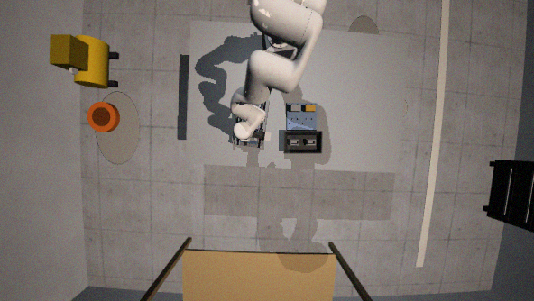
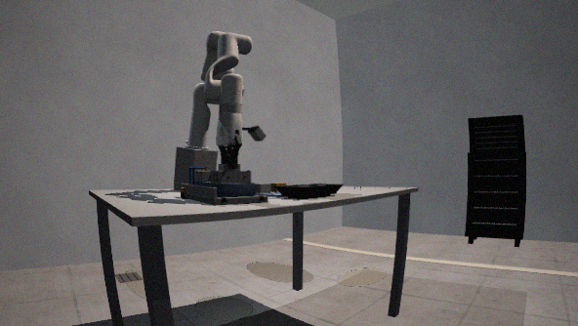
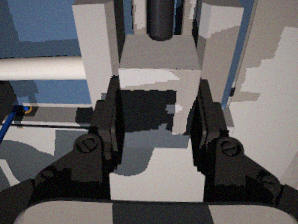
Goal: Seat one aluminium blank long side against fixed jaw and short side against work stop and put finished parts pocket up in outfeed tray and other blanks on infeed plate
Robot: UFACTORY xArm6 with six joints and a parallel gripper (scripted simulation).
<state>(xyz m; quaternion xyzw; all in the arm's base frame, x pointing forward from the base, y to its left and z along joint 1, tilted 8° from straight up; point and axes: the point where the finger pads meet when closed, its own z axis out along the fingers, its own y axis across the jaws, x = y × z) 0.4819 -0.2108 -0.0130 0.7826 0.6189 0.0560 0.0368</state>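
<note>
Now: the dark work stop rod 5 cm to the left of my hand, 3 cm below it and 1 cm ahead of it. Round my hand: brass blank: 39 cm to the left, 12 cm behind, 10 cm below.
</note>
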